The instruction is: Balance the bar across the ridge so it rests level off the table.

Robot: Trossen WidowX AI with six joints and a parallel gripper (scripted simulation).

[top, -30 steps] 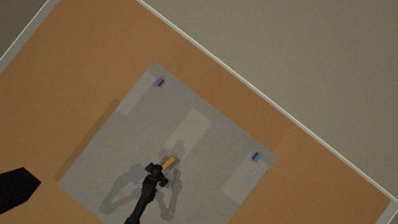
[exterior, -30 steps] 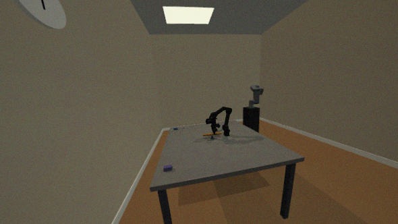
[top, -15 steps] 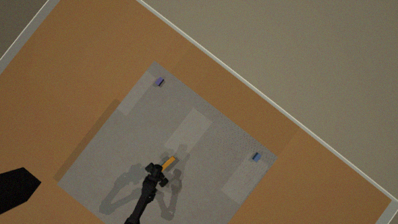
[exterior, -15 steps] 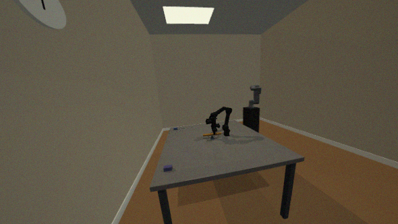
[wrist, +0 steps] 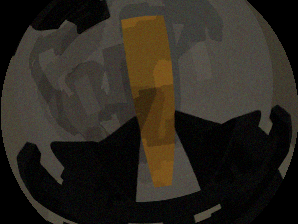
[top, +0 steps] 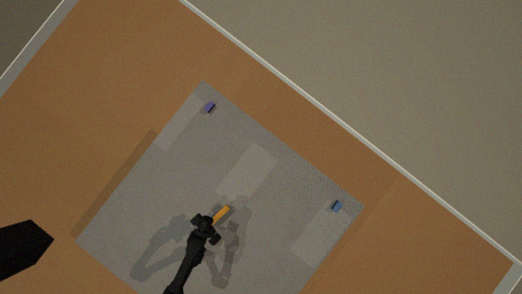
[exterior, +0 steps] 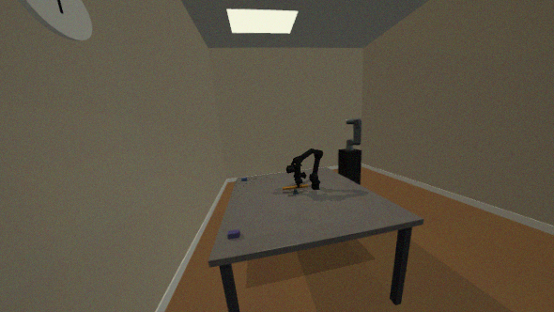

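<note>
Now: gripper tip 3 cm short of the orange bar. From my gripper tip the other things lie so: purple block 55 cm ahead, 45 cm to the left, 5 cm below.
</note>
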